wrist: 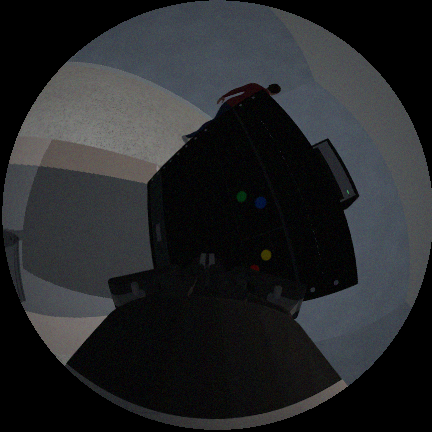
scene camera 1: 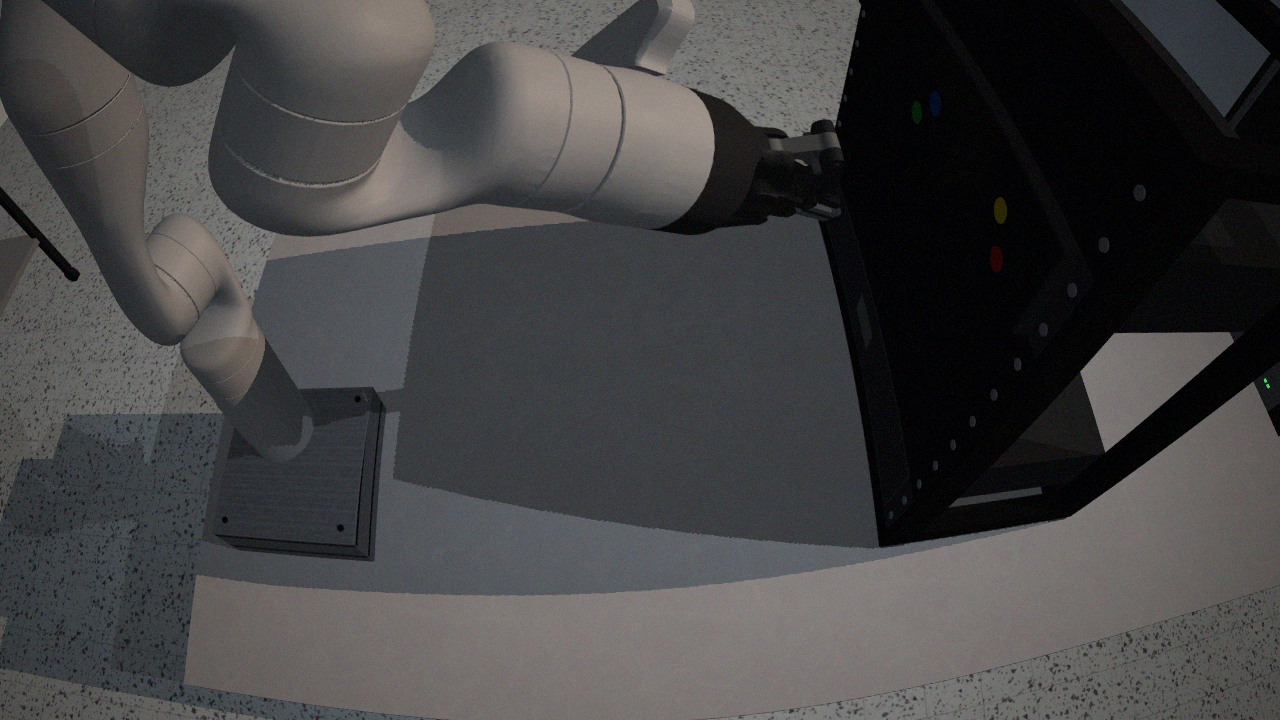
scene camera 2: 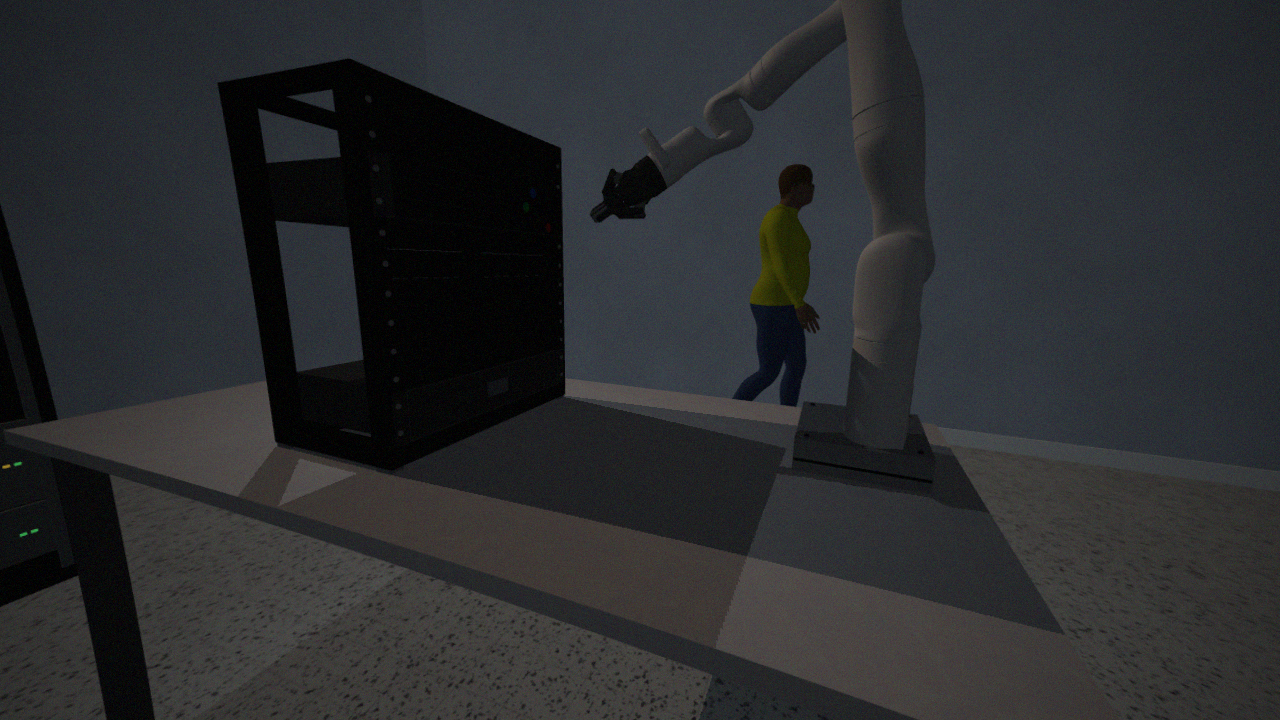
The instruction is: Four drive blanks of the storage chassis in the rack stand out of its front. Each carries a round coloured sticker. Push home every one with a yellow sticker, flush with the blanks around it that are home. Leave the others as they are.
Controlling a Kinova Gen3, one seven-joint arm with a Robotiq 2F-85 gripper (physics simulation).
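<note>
The black storage chassis fills the front of the rack (scene camera 1: 1154,259) (scene camera 2: 365,268) (wrist: 159,200). On its dark face are a yellow sticker (scene camera 1: 1000,210) (wrist: 266,255), a red sticker (scene camera 1: 996,259) (scene camera 2: 547,227) (wrist: 255,268), a green sticker (scene camera 1: 916,111) (scene camera 2: 525,206) (wrist: 241,196) and a blue sticker (scene camera 1: 935,102) (scene camera 2: 533,192) (wrist: 260,202). The yellow one does not show in scene camera 2. The face is too dark to tell how far each blank stands out. My gripper (scene camera 1: 832,188) (scene camera 2: 599,213) (wrist: 207,261) is shut and empty, in front of the chassis and apart from it. In the wrist view it partly covers the red sticker.
The rack stands on the table (scene camera 1: 537,635) (scene camera 2: 572,537), facing the arm's base plate (scene camera 1: 295,483) (scene camera 2: 863,461). A lower unit with a pale label (scene camera 1: 863,320) (scene camera 2: 497,385) sits at the rack's bottom. A person in yellow (scene camera 2: 783,259) is behind the table; a person in red (wrist: 245,93) is beyond the rack.
</note>
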